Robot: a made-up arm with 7 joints.
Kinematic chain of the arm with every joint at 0, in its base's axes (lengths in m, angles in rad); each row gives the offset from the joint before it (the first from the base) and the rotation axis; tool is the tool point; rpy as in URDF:
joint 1: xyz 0.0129 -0.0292 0.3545 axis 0 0.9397 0.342
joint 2: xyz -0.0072 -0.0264 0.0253 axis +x
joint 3: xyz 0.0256 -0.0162 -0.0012 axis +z
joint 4: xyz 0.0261 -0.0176 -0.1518 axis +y
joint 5: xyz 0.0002 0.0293 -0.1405 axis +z
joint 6: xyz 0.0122 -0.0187 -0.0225 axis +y
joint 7: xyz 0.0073 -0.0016 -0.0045 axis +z
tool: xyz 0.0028 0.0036 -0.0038 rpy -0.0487 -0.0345 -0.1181
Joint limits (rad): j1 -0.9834..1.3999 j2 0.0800..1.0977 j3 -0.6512..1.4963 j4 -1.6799..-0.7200 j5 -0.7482..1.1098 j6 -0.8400..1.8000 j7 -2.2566..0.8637
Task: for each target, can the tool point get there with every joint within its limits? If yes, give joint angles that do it. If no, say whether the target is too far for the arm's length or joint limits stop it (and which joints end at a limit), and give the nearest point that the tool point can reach.
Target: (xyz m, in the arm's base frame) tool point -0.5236 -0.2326 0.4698
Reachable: no: too far | nearest point -0.2554 0.0131 0.2864 | short by 0.407 m
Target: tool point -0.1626 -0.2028 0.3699
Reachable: no: joint limits stop it (at a limit: joint 1, joint 3, joint 4, joint 5, joint 6) | nearest point -0.1711 -0.1595 0.1533 | short by 0.221 m
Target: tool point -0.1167 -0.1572 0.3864
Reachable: no: joint limits stop it (at a limit: joint 1, joint 2, joint 3, joint 4, joint 5, joint 6) | nearest point -0.2330 0.0323 0.3285 | short by 0.230 m
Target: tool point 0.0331 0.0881 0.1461
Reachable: yes | joints 1.0576 0.6361 0.2135 -1.5335 -0.2136 0.1277 -0.3693
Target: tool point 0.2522 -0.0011 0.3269
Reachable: yes | joints -0.3603 0.9111 -0.0928 -1.5578 -0.5998 -0.1633 -0.5716
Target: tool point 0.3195 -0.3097 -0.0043
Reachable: no: too far | nearest point 0.2063 -0.1672 0.1424 | short by 0.234 m
